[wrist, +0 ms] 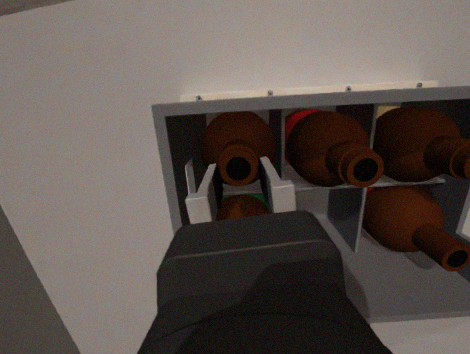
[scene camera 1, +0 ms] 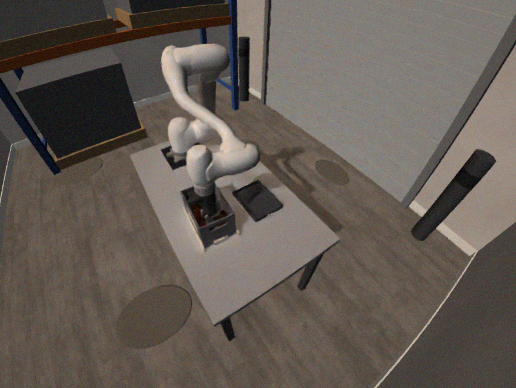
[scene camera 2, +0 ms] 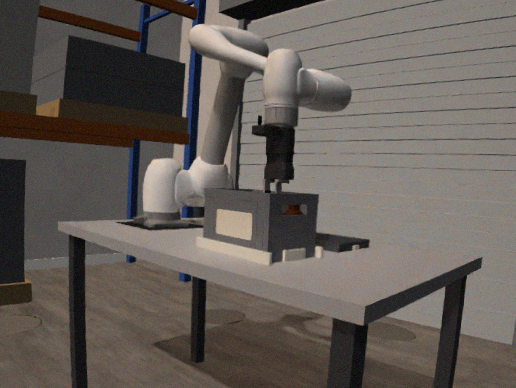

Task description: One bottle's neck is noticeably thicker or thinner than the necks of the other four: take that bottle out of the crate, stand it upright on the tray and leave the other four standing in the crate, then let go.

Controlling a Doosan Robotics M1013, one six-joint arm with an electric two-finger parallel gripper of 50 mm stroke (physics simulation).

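Places are measured from the arm's base along level axes (x ahead, y right, z down), in centimetres.
Where they show: gripper, between the fingertips: (wrist: 239,173) (scene camera 1: 206,220); arm's base, origin of its link: (scene camera 1: 184,152) (scene camera 2: 161,224).
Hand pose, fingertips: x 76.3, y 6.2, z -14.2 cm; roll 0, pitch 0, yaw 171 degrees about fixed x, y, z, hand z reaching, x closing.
Things, the pixels of their centre, and the offset from my fingertips. Level surfaces: height alone.
- dark grey crate, middle of its body: (wrist: 322,186) (scene camera 2: 258,221) (scene camera 1: 208,212) dy -3.2, dx -9.0, dz +5.7 cm
- upper-left bottle, middle of its body: (wrist: 237,147) dy +1.0, dx +0.1, dz +5.8 cm
- green-labelled bottle, middle of its body: (wrist: 241,227) (scene camera 2: 293,225) (scene camera 1: 223,221) dy -8.5, dx -0.3, dz +5.9 cm
- red-labelled bottle, middle of its body: (wrist: 323,148) (scene camera 1: 201,215) dy +0.9, dx -8.7, dz +5.9 cm
- upper-right bottle, middle of its body: (wrist: 404,144) dy +1.4, dx -17.1, dz +5.9 cm
- lower-right bottle, middle of its body: (wrist: 395,214) dy -6.7, dx -18.1, dz +5.9 cm
- black tray, middle of its body: (scene camera 2: 322,241) (scene camera 1: 257,199) dy -33.5, dx -11.6, dz +13.2 cm
- grey table, height of its surface: dz +14.4 cm
The dark grey crate (scene camera 1: 215,233) (scene camera 2: 240,200) (wrist: 325,95) holds five brown bottles. My gripper (scene camera 1: 212,216) (scene camera 2: 273,190) (wrist: 239,173) is shut on the neck of the upper-left bottle (wrist: 239,131), which is upright in its corner compartment. The green-labelled bottle (wrist: 242,206) stands beside it; its neck is hidden under my gripper. In the wrist view, the red-labelled bottle (wrist: 325,145) is to the right, then the upper-right bottle (wrist: 415,142). The lower-right bottle (wrist: 400,217) has a slimmer-looking neck. The black tray (scene camera 1: 257,201) (scene camera 2: 342,241) lies beside the crate.
The grey table (scene camera 1: 260,250) (scene camera 2: 300,280) carries the crate, the tray and the arm base. Pale strips (scene camera 2: 235,251) (wrist: 310,90) run along the crate's foot. Thin dividers (wrist: 360,215) and the crate's walls stand close around the bottles. A blue and orange shelf rack (scene camera 1: 234,65) stands behind.
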